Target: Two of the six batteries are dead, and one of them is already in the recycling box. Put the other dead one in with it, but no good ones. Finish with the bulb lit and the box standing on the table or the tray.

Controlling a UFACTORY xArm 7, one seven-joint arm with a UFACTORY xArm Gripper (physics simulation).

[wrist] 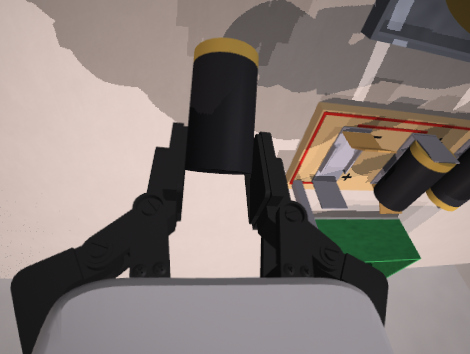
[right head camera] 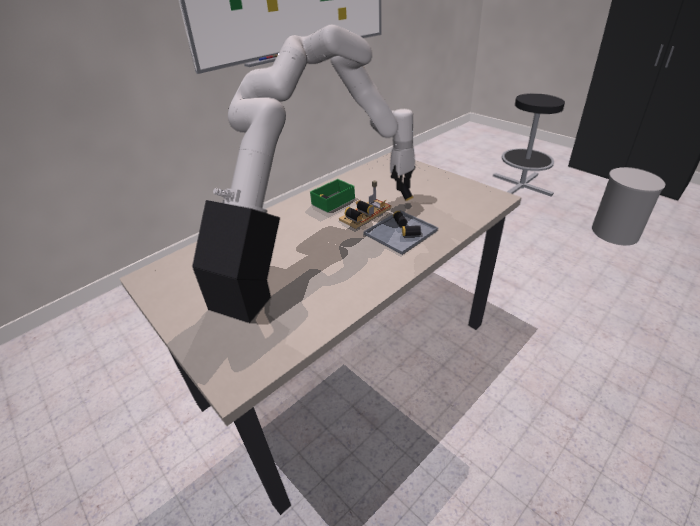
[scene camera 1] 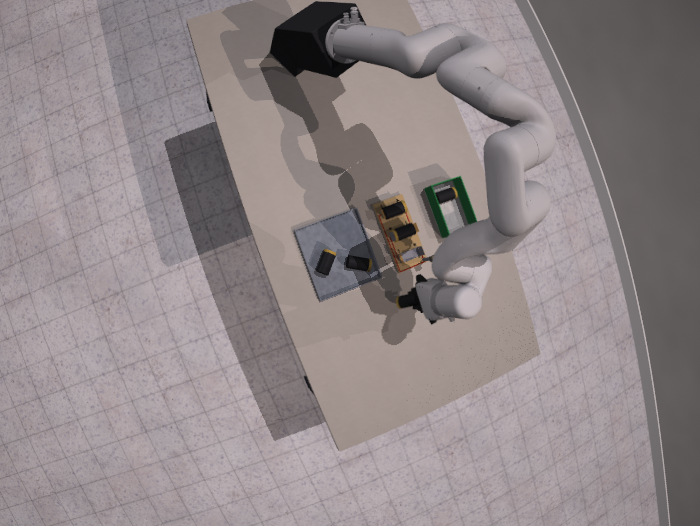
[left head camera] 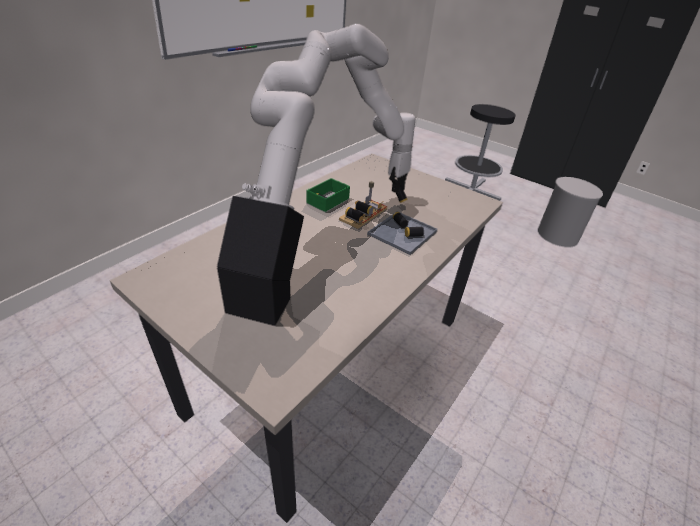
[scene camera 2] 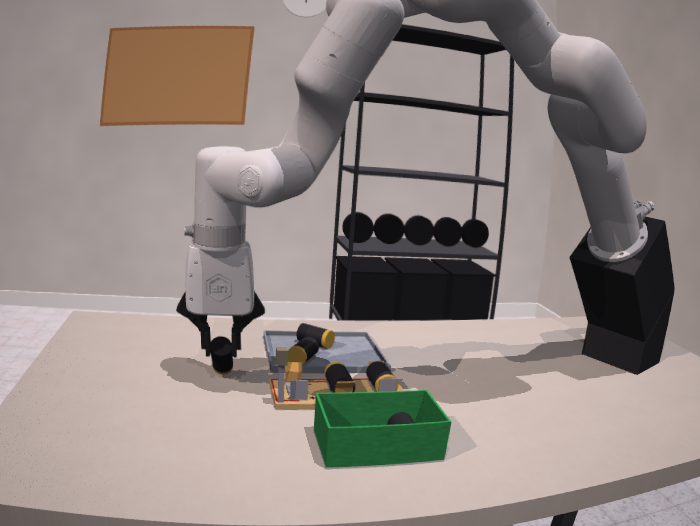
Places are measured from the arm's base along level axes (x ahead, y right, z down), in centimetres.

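Pixels of known places: gripper, fingertip midpoint: [wrist: 218, 146] [right head camera: 403, 189] [scene camera 1: 414, 298] [left head camera: 398, 190] [scene camera 2: 221, 353]; arm's base, origin of the base link: [right head camera: 244, 208] [scene camera 1: 346, 40] [left head camera: 270, 206] [scene camera 2: 618, 238].
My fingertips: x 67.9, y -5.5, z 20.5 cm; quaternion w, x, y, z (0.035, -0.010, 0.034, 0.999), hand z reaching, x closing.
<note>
For each thing: its top centre in the pictures, then the offset to it from my fingertips. "spot": a spot on its surface instead. Level surfaces: height alone.
- black battery, middle of its top: [wrist: 226, 160] [scene camera 2: 221, 334] [scene camera 1: 413, 300] [right head camera: 406, 184] [left head camera: 401, 186] dx +0.1, dy +1.5, dz -2.5 cm
- grey post with a brownish block, surface spot: [scene camera 2: 281, 356] spot: dx -9.1, dy -7.7, dz -3.1 cm
- green box, middle of its top: [scene camera 2: 381, 408] [wrist: 349, 276] [scene camera 1: 455, 205] [left head camera: 328, 188] [right head camera: 332, 188] dx -21.4, dy -18.5, dz -0.8 cm
- table with one battery, middle of its top: [scene camera 2: 407, 422] [scene camera 1: 448, 194] dx -25.0, dy -18.2, dz +1.5 cm
- tray, middle of its top: [scene camera 2: 323, 347] [scene camera 1: 339, 253] [right head camera: 400, 229] [left head camera: 403, 230] dx -16.7, dy +15.9, dz +4.0 cm
- table, its level: dz +5.2 cm
My gripper [scene camera 2: 221, 346] [wrist: 218, 146] is shut on a black battery [scene camera 2: 221, 359] [wrist: 222, 107] [scene camera 1: 405, 300] with a yellow end. It holds it tilted above the table, beyond the holder's empty-slot end. The wooden holder [scene camera 2: 294, 405] [wrist: 332, 132] bears two batteries [scene camera 1: 394, 209] [scene camera 1: 404, 231]; its third slot [wrist: 345, 155] is empty. A grey post with a brownish block [scene camera 2: 281, 356] stands at that end; no lit bulb can be made out. The green box [scene camera 2: 384, 446] [left head camera: 328, 197] stands on the table with one battery [scene camera 1: 446, 195] inside. Two batteries [scene camera 1: 324, 262] [scene camera 1: 358, 262] lie on the tray [scene camera 1: 311, 234].
The tray lies on one side of the holder and the green box on the other. The arm's lower links [scene camera 1: 469, 248] hang close beside the box in the overhead view. The table [scene camera 1: 362, 395] extends past the gripper. A shelf unit [scene camera 2: 421, 246] stands beyond the table.
</note>
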